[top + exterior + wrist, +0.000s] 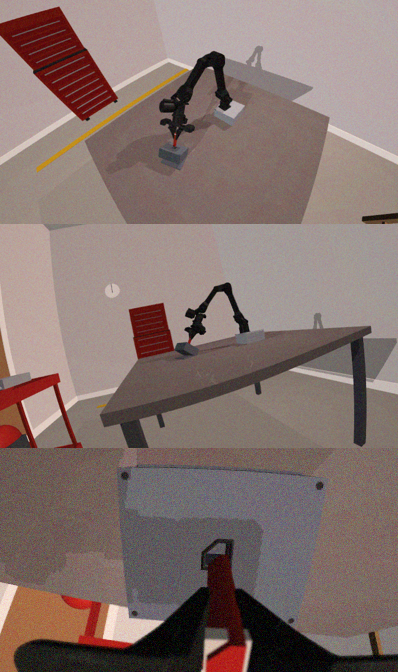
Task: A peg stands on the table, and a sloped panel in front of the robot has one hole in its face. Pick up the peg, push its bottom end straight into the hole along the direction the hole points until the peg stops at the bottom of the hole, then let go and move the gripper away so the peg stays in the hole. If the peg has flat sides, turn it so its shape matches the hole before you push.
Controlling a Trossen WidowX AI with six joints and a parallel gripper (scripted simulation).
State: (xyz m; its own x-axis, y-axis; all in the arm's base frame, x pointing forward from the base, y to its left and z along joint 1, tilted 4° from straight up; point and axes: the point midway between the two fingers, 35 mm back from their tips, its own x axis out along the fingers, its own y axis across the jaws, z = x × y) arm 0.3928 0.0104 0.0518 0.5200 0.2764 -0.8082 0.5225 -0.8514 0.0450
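Now: the grey sloped panel 6 cm below my gripper tip, 4 cm ahead of it and 3 cm to the left of it. Also, from my gripper tip: red peg (1 cm behind, 1 cm above).
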